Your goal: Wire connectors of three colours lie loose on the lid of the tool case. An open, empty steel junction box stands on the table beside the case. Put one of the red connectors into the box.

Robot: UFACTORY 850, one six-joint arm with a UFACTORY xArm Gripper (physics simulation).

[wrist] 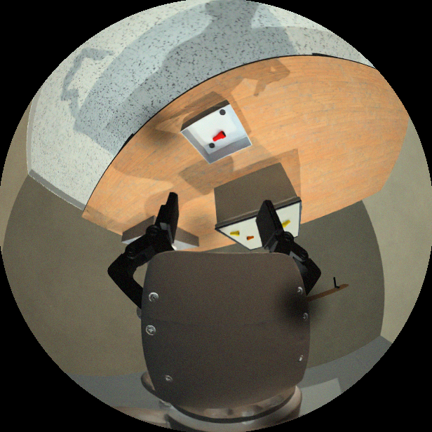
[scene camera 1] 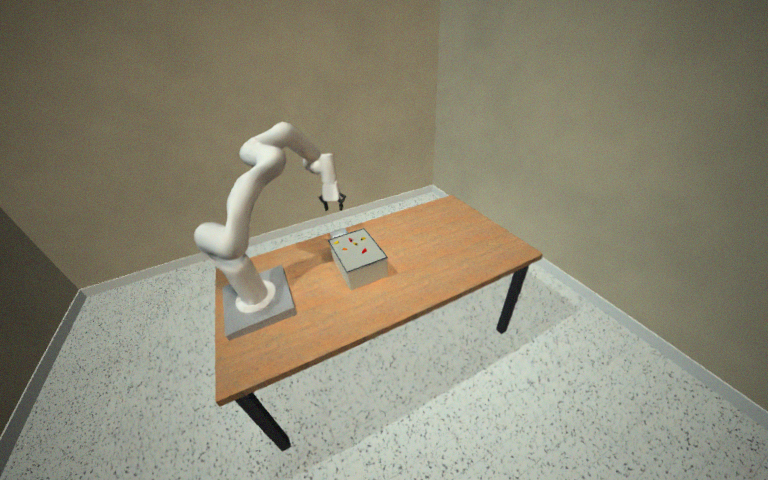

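Note:
A red connector (wrist: 219,136) lies inside the open steel junction box (wrist: 232,148), on its floor near a dark round hole. In the scene view a small part of the box (scene camera 1: 338,232) shows behind the tool case. My gripper (scene camera 1: 333,207) (wrist: 220,206) is open and empty, high above the table by the box and the case. The tool case (scene camera 1: 368,275) (wrist: 257,192) has loose connectors on its lid: a red one (scene camera 1: 364,250), another red one (scene camera 1: 350,240), an orange one (scene camera 1: 344,249) (wrist: 250,238), and yellow ones (scene camera 1: 363,238) (wrist: 235,233). A finger hides part of the lid in the wrist view.
The wooden table (scene camera 1: 453,243) (wrist: 340,125) carries the case, the box and the arm's grey base plate (scene camera 1: 283,283) (wrist: 187,240). The box stands between the case and the far table edge. Walls rise beyond the table.

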